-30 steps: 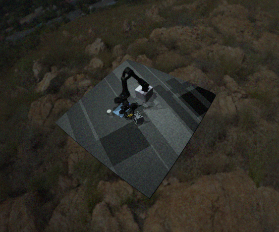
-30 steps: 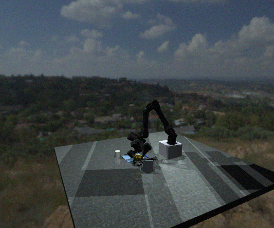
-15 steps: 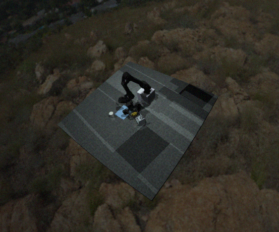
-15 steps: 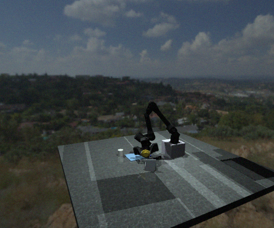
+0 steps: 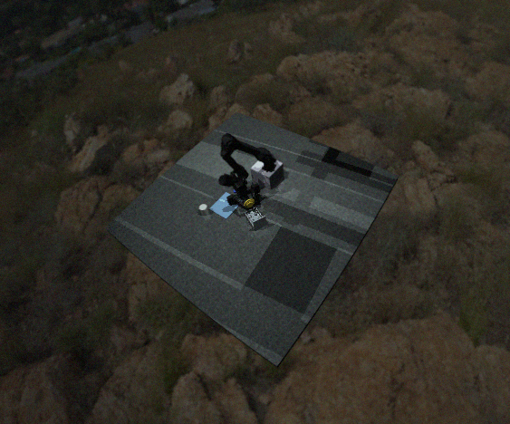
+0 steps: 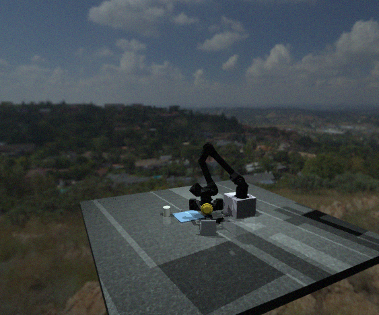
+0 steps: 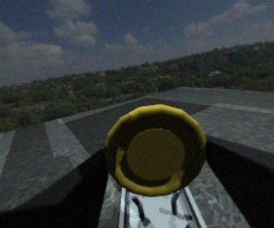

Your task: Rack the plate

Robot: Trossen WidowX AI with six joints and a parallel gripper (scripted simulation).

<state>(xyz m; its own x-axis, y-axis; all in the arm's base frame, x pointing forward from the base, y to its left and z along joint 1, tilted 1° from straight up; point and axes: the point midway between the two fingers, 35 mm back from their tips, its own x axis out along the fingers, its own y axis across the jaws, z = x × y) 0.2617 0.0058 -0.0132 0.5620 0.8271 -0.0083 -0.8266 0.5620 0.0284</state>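
Now: gripper tip 20 mm short of the dish rack, 30 mm to the right of it and 70 mm above it. The rest, counted from my gripper tip: blue spoon (110 mm behind, 160 mm to the right, 90 mm below); yellow plate (10 mm to the right); white cup (100 mm ahead, 260 mm to the right, 70 mm below).
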